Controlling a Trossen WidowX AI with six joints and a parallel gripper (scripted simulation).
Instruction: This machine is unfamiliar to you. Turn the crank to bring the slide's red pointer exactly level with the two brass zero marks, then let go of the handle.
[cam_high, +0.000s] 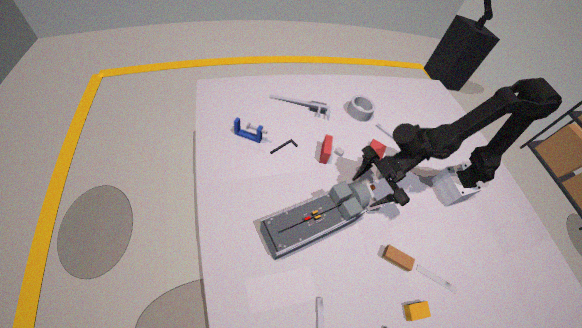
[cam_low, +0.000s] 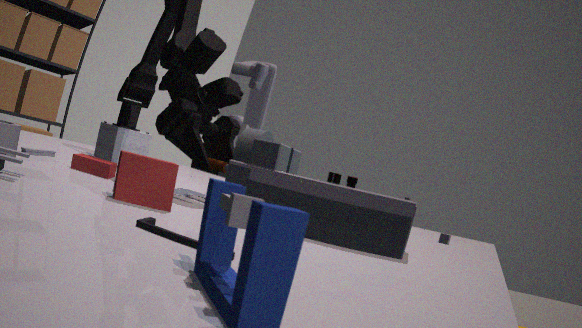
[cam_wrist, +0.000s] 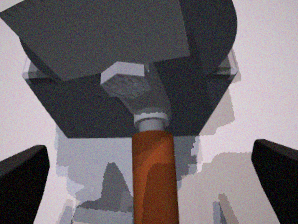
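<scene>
The crank handle is 2 cm behind my gripper tip, 1 cm to the right of it and 1 cm above it. The rest, counted from my gripper tip: tan block (9 cm behind, 19 cm to the left, 4 cm below); red pointer (17 cm ahead, 7 cm to the left, 3 cm above); black hex key (18 cm ahead, 21 cm to the right, 5 cm below).
</scene>
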